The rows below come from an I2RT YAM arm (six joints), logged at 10 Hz.
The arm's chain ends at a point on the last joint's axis. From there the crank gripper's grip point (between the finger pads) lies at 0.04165 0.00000 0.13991 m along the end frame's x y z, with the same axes.
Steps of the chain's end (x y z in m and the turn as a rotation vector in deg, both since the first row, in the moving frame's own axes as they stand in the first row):
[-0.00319 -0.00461 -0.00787 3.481 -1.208 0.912]
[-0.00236 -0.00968 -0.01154 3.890 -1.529 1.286]
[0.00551 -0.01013 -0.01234 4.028 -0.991 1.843]
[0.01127 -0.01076 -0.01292 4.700 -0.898 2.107]
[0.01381 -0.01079 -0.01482 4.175 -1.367 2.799]
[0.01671 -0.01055 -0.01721 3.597 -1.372 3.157]
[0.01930 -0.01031 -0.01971 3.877 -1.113 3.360]
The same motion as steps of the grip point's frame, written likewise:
[-0.00608 -0.01249 -0.00726 3.481 -1.208 0.912]
[-0.00601 -0.01832 -0.01077 3.890 -1.529 1.286]
[0.00322 -0.01868 -0.01194 4.028 -0.991 1.843]
[0.00926 -0.02076 -0.01269 4.700 -0.898 2.107]
[0.01066 -0.01906 -0.01416 4.175 -1.367 2.799]
[0.01353 -0.01715 -0.01646 3.597 -1.372 3.157]
[0.01678 -0.01743 -0.01917 3.877 -1.113 3.360]

